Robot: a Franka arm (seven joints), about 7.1 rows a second.
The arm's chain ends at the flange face. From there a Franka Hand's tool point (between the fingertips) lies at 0.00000 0.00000 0.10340 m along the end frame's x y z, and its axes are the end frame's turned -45 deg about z.
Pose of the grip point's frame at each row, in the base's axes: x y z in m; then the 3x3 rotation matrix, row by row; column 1 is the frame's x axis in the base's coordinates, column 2 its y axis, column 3 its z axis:
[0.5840, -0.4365, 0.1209], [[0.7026, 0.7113, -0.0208], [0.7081, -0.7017, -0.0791], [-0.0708, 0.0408, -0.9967]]
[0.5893, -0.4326, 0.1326], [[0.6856, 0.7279, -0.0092], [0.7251, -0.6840, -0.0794], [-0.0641, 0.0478, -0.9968]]
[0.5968, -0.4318, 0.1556], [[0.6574, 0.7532, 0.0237], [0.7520, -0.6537, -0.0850], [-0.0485, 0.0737, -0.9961]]
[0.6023, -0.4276, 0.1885], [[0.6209, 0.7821, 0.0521], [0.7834, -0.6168, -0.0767], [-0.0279, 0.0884, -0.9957]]
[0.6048, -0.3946, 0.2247], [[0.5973, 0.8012, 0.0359], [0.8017, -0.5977, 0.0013], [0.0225, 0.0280, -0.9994]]
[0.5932, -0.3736, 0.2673], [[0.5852, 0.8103, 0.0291], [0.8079, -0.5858, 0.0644], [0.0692, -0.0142, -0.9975]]
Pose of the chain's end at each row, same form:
[0.5862, -0.4283, 0.2240], [[0.9998, 0.0062, -0.0208], [0.0045, -0.9969, -0.0791], [-0.0212, 0.0789, -0.9967]]
[0.5903, -0.4244, 0.2357], [[0.9995, 0.0299, -0.0092], [0.0291, -0.9964, -0.0794], [-0.0115, 0.0791, -0.9968]]
[0.5943, -0.4230, 0.2586], [[0.9974, 0.0677, 0.0237], [0.0695, -0.9940, -0.0850], [0.0178, 0.0864, -0.9961]]
[0.5969, -0.4197, 0.2915], [[0.9921, 0.1140, 0.0521], [0.1178, -0.9901, -0.0767], [0.0428, 0.0822, -0.9957]]
[0.6011, -0.3947, 0.3280], [[0.9889, 0.1442, 0.0359], [0.1442, -0.9895, 0.0013], [0.0357, 0.0039, -0.9994]]
[0.5902, -0.3803, 0.3704], [[0.9868, 0.1592, 0.0291], [0.1570, -0.9855, 0.0644], [0.0389, -0.0590, -0.9975]]

